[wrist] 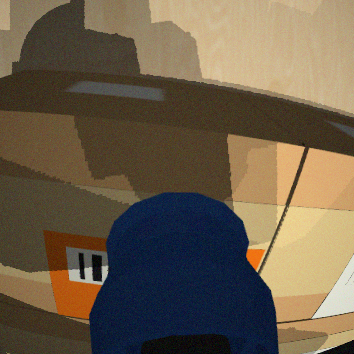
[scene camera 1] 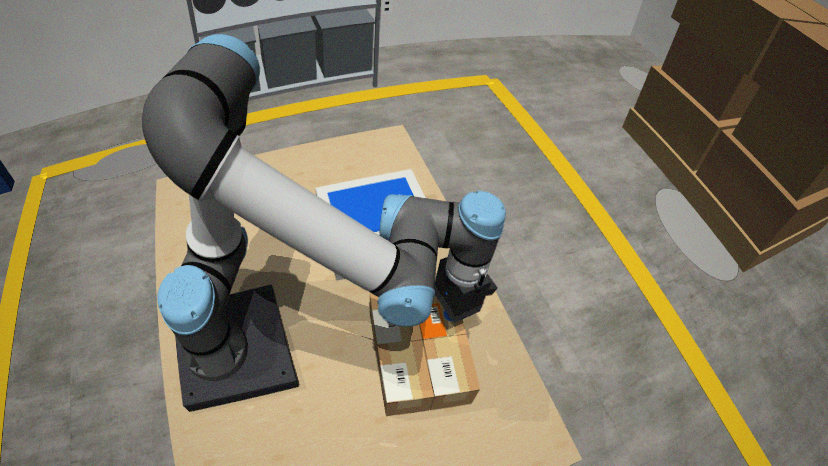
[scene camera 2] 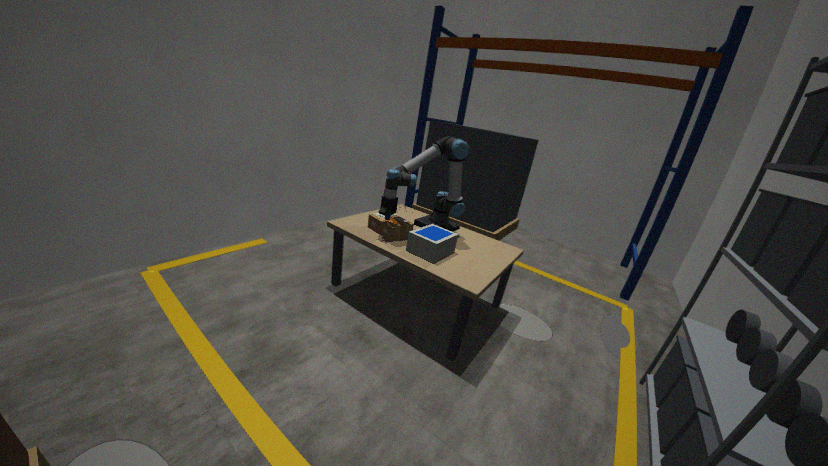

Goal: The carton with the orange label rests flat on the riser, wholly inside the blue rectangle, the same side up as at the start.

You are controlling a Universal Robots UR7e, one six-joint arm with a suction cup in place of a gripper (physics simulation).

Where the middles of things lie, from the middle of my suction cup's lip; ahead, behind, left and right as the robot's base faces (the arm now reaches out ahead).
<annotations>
My suction cup is 33 cm to the right of the riser (scene camera 1: 362,199), 7 cm above it and 2 cm past it.
</annotations>
